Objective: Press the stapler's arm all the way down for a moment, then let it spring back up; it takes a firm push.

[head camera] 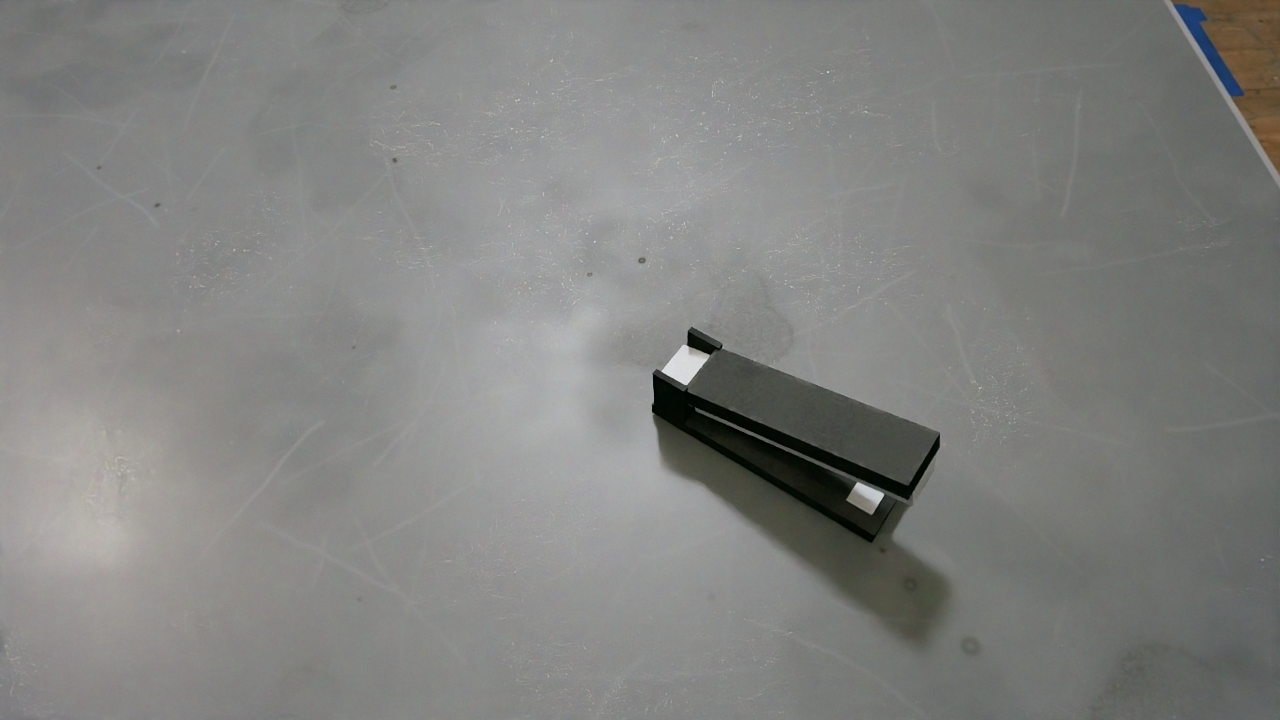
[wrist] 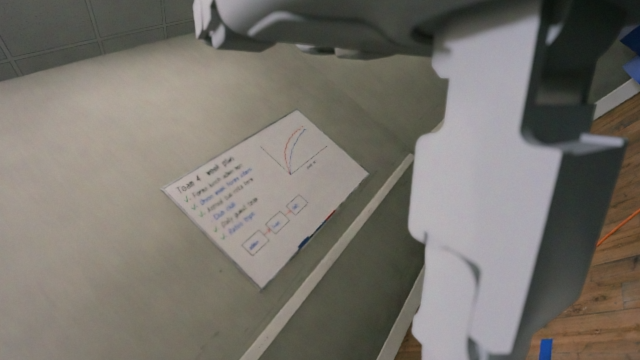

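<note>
A black stapler stands on the grey table right of the middle and below centre in the head view. Its hinge, with two upright cheeks and a white piece between them, is at the upper left. Its arm is raised and slopes up toward the lower right, with a gap above the base. A small white plate shows on the base under the free end. My hand shows in part at the top and right of the wrist view, away from the stapler. Its finger opening is unclear. The hand does not show in the head view.
The grey table top has a pale edge at the upper right, with wooden floor and blue tape beyond. The wrist view shows a wall with a whiteboard, pale trim and wooden floor.
</note>
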